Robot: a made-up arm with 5 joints. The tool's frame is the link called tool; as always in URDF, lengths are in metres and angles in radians. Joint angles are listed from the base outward.
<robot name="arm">
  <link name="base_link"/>
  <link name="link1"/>
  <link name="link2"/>
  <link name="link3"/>
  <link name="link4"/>
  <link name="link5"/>
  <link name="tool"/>
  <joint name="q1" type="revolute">
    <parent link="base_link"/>
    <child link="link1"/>
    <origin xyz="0 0 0.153" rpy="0 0 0"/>
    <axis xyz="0 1 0"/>
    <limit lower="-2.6" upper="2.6"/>
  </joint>
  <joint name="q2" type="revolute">
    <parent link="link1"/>
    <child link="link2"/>
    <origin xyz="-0.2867 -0.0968 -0.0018" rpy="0 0 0"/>
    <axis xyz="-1 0 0"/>
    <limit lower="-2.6" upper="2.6"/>
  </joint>
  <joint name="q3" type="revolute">
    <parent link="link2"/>
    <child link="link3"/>
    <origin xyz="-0.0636 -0.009 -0.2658" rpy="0 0 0"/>
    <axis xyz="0 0 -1"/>
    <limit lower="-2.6" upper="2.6"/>
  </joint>
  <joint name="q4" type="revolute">
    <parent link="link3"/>
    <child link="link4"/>
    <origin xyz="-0.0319 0.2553 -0.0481" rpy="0 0 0"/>
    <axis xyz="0 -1 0"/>
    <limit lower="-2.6" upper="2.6"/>
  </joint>
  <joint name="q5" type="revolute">
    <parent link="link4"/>
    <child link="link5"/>
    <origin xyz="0.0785 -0.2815 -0.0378" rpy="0 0 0"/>
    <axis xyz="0 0 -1"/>
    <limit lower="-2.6" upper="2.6"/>
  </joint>
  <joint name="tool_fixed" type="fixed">
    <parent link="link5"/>
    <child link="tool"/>
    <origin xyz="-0.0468 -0.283 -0.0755" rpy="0 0 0"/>
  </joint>
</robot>
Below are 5 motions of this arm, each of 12 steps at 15 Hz.
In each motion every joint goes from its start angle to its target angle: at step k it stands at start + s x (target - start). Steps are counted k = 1, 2, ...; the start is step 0. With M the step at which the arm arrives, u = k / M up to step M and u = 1 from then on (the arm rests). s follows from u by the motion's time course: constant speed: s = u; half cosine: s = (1 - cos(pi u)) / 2; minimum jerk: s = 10 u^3 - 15 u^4 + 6 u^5.
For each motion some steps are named. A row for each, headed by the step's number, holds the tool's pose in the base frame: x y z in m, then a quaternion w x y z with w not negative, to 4 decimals.
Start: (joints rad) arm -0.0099 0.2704 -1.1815 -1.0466 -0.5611
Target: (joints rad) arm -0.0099 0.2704 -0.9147 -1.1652 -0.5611
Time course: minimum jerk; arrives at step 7
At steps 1, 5, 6, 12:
1: -0.0911 -0.3880 -0.3238 0.5365 -0.2283 0.5595 0.5890
5: -0.1420 -0.4553 -0.3041 0.5934 -0.1896 0.6026 0.4988
6: -0.1511 -0.4638 -0.3014 0.6008 -0.1829 0.6083 0.4853
12: -0.1528 -0.4654 -0.3009 0.6022 -0.1816 0.6094 0.4827

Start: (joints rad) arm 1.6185 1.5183 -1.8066 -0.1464 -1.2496
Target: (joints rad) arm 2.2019 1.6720 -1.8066 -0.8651 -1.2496
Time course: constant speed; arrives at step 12
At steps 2, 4, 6, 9, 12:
2: -0.2555 -0.5997 0.4482 0.5885 -0.4330 -0.5153 -0.4480
4: -0.1904 -0.6404 0.4568 0.6530 -0.4024 -0.5016 -0.4001
6: -0.1214 -0.6761 0.4529 0.7141 -0.3662 -0.4802 -0.3541
9: -0.0169 -0.7187 0.4227 0.7973 -0.3021 -0.4344 -0.2903
12: 0.0803 -0.7462 0.3637 0.8680 -0.2276 -0.3740 -0.2345

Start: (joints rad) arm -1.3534 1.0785 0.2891 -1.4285 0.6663
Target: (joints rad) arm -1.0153 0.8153 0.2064 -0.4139 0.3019
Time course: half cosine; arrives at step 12
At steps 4, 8, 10, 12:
4: -0.2002 -0.4114 -0.4002 0.6878 -0.0222 -0.1166 -0.7162
8: -0.2148 -0.5228 -0.3732 0.7741 -0.1390 -0.2723 -0.5543
10: -0.2099 -0.5546 -0.3508 0.7949 -0.1748 -0.3234 -0.4827
12: -0.2069 -0.5645 -0.3413 0.8007 -0.1867 -0.3414 -0.4554

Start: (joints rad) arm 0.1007 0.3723 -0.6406 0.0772 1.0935
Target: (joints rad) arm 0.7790 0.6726 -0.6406 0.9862 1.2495
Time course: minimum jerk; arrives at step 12
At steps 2, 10, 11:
2: -0.4915 -0.4748 -0.1203 0.9655 -0.1572 -0.0176 -0.2066
10: -0.5108 -0.5129 0.1255 0.9836 0.0105 0.0231 -0.1784
11: -0.5081 -0.5130 0.1331 0.9835 0.0174 0.0261 -0.1782

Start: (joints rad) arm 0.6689 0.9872 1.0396 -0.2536 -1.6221
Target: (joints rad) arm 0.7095 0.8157 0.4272 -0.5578 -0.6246
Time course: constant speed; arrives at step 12
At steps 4, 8, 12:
4: -0.2870 -0.7017 0.2707 0.8140 -0.2220 0.4760 0.2481
8: -0.3445 -0.6998 0.2797 0.8112 -0.2185 0.5181 0.1603
12: -0.3876 -0.6811 0.3035 0.7860 -0.2395 0.5643 0.0807

